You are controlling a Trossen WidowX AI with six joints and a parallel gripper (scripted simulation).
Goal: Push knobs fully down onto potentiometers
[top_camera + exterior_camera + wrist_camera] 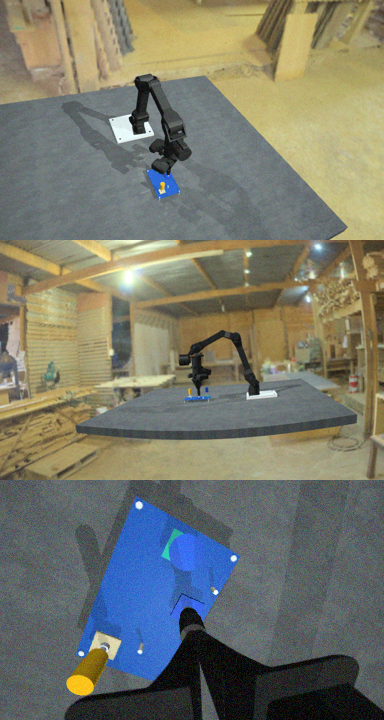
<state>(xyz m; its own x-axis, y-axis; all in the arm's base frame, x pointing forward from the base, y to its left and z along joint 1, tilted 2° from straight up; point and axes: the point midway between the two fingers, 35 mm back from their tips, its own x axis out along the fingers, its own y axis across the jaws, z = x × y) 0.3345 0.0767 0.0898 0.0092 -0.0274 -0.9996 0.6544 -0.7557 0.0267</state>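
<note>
Right now the black knob is 2 cm below my gripper tip. The rest, counted from my gripper tip: orange knob 7 cm ahead, 5 cm to the right, 2 cm below.
</note>
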